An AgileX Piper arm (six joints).
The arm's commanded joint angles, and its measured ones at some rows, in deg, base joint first. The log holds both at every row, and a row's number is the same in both.
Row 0, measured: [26.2 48.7 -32.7 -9.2 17.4 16.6]
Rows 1 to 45, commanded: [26.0 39.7 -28.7 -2.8 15.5 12.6]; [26.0 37.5 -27.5 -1.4 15.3 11.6]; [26.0 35.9 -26.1 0.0 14.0 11.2]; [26.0 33.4 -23.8 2.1 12.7 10.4]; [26.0 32.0 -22.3 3.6 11.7 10.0]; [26.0 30.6 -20.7 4.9 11.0 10.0]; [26.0 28.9 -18.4 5.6 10.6 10.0]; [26.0 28.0 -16.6 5.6 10.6 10.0]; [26.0 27.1 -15.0 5.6 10.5 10.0]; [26.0 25.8 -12.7 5.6 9.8 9.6]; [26.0 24.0 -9.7 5.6 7.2 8.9]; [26.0 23.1 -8.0 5.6 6.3 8.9]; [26.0 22.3 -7.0 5.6 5.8 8.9]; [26.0 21.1 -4.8 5.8 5.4 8.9]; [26.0 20.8 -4.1 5.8 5.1 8.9]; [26.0 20.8 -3.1 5.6 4.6 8.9]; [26.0 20.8 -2.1 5.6 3.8 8.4]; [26.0 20.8 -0.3 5.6 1.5 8.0]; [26.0 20.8 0.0 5.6 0.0 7.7]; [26.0 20.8 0.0 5.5 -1.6 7.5]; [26.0 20.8 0.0 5.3 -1.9 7.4]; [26.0 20.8 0.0 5.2 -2.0 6.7]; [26.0 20.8 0.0 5.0 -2.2 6.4]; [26.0 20.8 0.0 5.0 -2.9 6.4]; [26.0 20.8 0.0 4.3 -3.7 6.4]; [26.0 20.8 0.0 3.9 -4.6 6.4]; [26.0 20.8 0.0 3.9 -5.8 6.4]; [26.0 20.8 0.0 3.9 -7.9 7.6]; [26.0 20.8 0.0 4.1 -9.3 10.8]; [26.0 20.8 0.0 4.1 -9.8 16.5]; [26.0 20.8 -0.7 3.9 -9.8 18.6]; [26.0 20.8 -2.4 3.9 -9.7 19.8]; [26.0 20.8 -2.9 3.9 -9.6 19.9]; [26.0 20.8 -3.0 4.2 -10.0 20.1]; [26.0 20.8 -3.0 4.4 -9.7 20.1]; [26.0 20.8 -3.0 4.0 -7.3 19.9]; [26.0 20.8 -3.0 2.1 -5.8 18.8]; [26.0 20.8 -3.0 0.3 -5.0 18.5]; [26.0 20.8 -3.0 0.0 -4.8 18.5]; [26.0 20.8 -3.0 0.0 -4.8 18.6]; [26.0 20.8 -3.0 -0.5 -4.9 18.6]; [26.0 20.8 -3.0 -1.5 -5.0 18.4]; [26.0 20.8 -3.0 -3.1 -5.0 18.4]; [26.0 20.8 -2.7 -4.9 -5.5 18.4]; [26.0 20.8 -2.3 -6.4 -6.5 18.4]
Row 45, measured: [26.2 21.2 -2.6 -1.0 -5.1 19.0]
